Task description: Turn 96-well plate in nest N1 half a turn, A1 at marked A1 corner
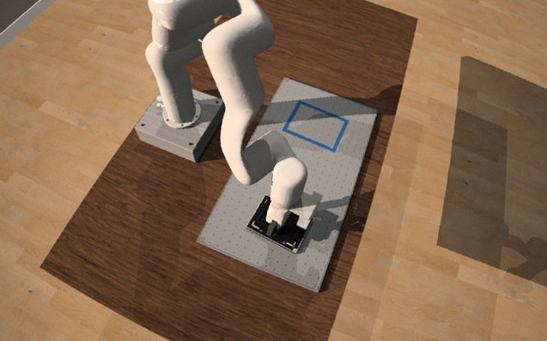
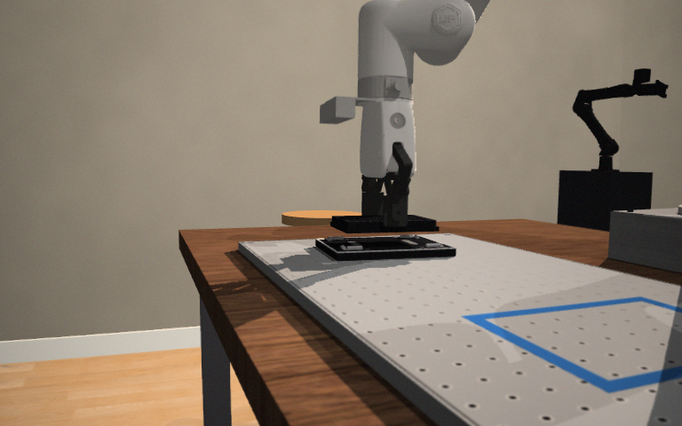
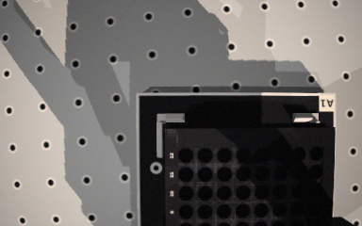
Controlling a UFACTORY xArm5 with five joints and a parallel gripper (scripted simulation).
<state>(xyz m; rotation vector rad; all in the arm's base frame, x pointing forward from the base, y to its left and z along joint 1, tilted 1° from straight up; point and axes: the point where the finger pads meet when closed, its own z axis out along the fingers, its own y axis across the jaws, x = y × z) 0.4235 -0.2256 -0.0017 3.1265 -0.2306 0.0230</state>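
Now: the black plate nest 40 mm below my hand. The rest, counted from my hand: black 96-well plate (10 mm below).
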